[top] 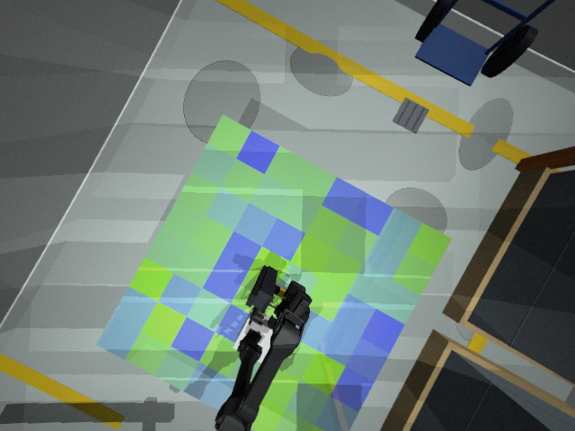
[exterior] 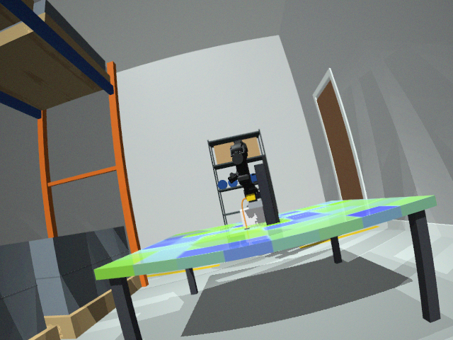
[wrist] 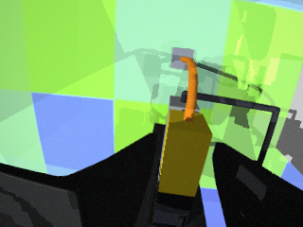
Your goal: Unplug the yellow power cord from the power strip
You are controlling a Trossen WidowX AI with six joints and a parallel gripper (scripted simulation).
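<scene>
Now: the yellow plug 10 mm behind my gripper tip, 30 mm to the left of it and 10 mm below it. From my gripper tip the other things lie so: black power strip (10 mm behind, 100 mm to the left, 20 mm below).
</scene>
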